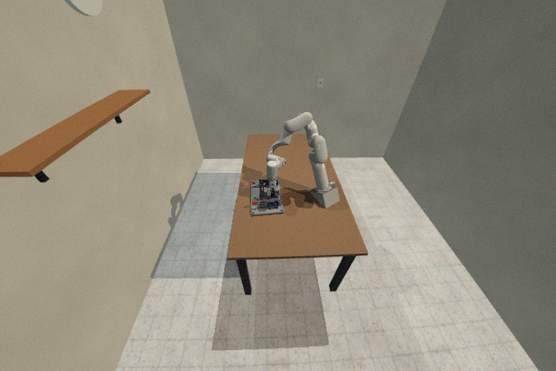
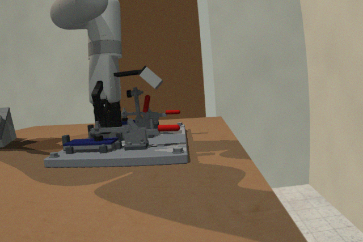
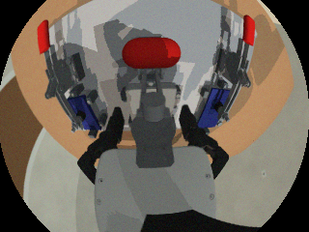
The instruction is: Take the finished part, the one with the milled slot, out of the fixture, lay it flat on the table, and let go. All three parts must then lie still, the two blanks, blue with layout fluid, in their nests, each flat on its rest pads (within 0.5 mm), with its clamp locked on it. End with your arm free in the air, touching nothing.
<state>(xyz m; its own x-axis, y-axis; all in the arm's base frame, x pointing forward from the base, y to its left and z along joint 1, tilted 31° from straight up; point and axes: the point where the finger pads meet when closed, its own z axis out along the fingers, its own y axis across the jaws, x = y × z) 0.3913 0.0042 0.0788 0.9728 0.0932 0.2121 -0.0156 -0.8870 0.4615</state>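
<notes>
Right now my hand is 1 cm past the grey finished part and 1 cm above it. Also, from my hand: blue blank 11 cm to the right, 2 cm below, 1 cm behind; then grey fixture plate 5 cm ahead, 4 cm below.
</notes>
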